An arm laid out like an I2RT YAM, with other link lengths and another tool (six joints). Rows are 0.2 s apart.
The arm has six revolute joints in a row. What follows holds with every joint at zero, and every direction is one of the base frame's.
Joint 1 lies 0.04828 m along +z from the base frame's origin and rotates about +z.
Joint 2 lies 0.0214 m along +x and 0.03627 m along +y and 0.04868 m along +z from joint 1 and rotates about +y.
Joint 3 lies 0.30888 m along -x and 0.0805 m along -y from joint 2 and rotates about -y.
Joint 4 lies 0.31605 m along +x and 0.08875 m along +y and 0.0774 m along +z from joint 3 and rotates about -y.
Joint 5 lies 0.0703 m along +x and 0.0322 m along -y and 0.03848 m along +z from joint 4 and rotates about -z.
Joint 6 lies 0.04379 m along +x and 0.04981 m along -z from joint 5 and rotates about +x.
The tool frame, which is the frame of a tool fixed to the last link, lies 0.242 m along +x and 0.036 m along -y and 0.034 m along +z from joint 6; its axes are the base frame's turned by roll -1.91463, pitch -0.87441 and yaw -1.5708 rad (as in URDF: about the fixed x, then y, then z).
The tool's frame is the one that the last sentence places.
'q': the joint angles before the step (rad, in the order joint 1, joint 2, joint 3, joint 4, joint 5, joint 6). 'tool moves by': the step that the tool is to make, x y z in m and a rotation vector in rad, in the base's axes. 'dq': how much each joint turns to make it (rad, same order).
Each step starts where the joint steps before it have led.
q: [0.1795, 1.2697, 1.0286, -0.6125, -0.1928, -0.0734]
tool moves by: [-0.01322, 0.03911, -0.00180, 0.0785, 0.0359, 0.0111]
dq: [0.0763, 0.0001, 0.0001, 0.0034, -0.0207, 0.1068]
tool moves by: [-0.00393, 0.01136, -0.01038, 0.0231, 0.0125, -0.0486]
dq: [0.0595, -0.0004, -0.0313, 0.0439, 0.0527, 0.0995]
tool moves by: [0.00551, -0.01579, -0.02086, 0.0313, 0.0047, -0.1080]
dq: [0.0016, 0.0000, -0.0698, 0.0889, 0.0512, 0.1027]
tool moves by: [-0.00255, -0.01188, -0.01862, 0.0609, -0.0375, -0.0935]
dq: [0.0049, -0.0493, -0.1351, 0.1500, 0.0370, 0.1026]
